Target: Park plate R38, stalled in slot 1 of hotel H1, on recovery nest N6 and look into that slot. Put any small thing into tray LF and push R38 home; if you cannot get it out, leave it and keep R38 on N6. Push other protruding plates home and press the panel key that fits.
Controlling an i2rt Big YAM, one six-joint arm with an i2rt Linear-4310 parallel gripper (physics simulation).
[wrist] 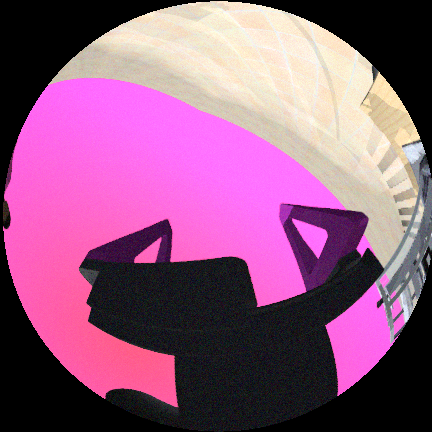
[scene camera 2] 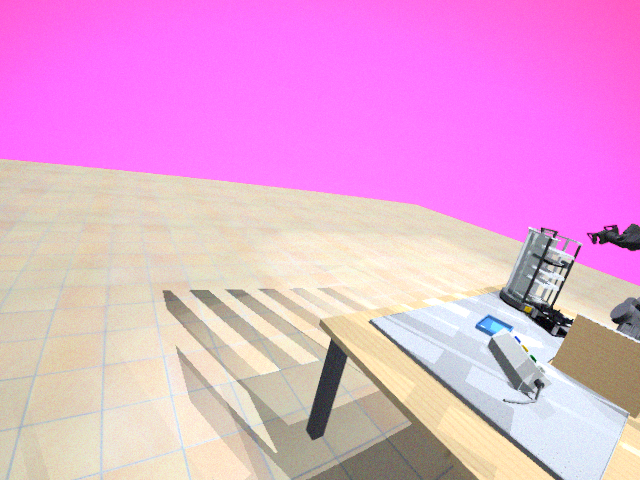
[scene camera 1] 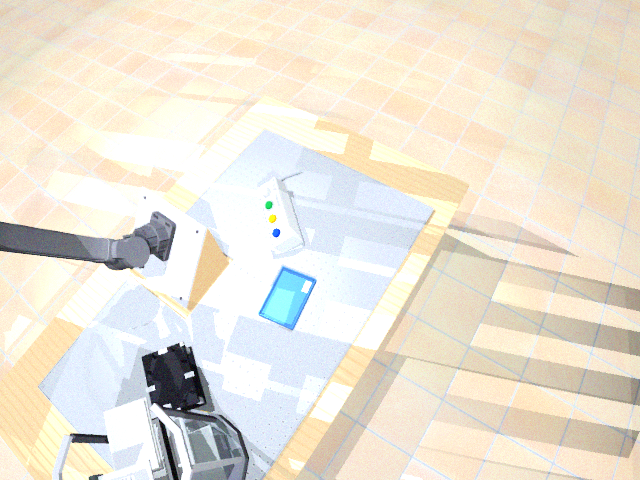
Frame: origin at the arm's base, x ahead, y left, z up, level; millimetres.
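Seen in the pictures: gripper, between the fingertips: (wrist: 225,217) (scene camera 2: 595,230); arm's base, origin of its link: (scene camera 2: 620,349) (scene camera 1: 162,235).
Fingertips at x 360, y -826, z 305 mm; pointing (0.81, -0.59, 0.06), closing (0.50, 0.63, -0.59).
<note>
Pixels of each thing's top centre, then the offset from my fingertips to it. "spot": a spot on its surface instead. Level surfaces: height alone.
- Hotel H1, centre of its top: (scene camera 1: 110,473) (scene camera 2: 556,231) 65 mm ahead, 427 mm left, 42 mm down
- black nest-like fixture, centre of its top: (scene camera 1: 166,377) (scene camera 2: 558,313) 109 mm back, 547 mm left, 366 mm down
- blue tray, centre of its top: (scene camera 1: 287,296) (scene camera 2: 495,325) 2 mm back, 906 mm left, 424 mm down
- white panel, centre of its top: (scene camera 1: 277,206) (scene camera 2: 524,346) 168 mm back, 1098 mm left, 358 mm down
- cable, a spot on its surface: (scene camera 2: 515,400) (scene camera 1: 292,175) spot: 242 mm back, 1259 mm left, 436 mm down
- grey mat, height of its surface: 441 mm down
- wooden table, height of its surface: 454 mm down
Hotel H1 (scene camera 1: 214,439) (scene camera 2: 516,271) is a tall clear-sided rack with several white plates and one dark plate; which is R38 or slot 1 I cannot tell. A black nest-like fixture (scene camera 1: 173,377) (scene camera 2: 554,319) lies at its foot; its label is unreadable. A blue tray (scene camera 1: 284,304) (scene camera 2: 494,325), with a white label, lies on the mat; no small thing shows in it. The white panel (scene camera 1: 288,227) (scene camera 2: 509,359) has green, yellow and blue keys. My gripper (scene camera 2: 592,238) (wrist: 225,217) is open and empty, in the air right of the hotel's top in scene camera 2.
A wedge-shaped mount (scene camera 1: 207,271) (scene camera 2: 599,361) stands beside the panel and carries a dark arm joint (scene camera 1: 131,252). A cable (scene camera 1: 292,175) (scene camera 2: 519,401) leaves the panel's end. The grey mat (scene camera 1: 361,206) (scene camera 2: 558,434) lies on a wooden table (scene camera 1: 439,191) (scene camera 2: 361,338).
</note>
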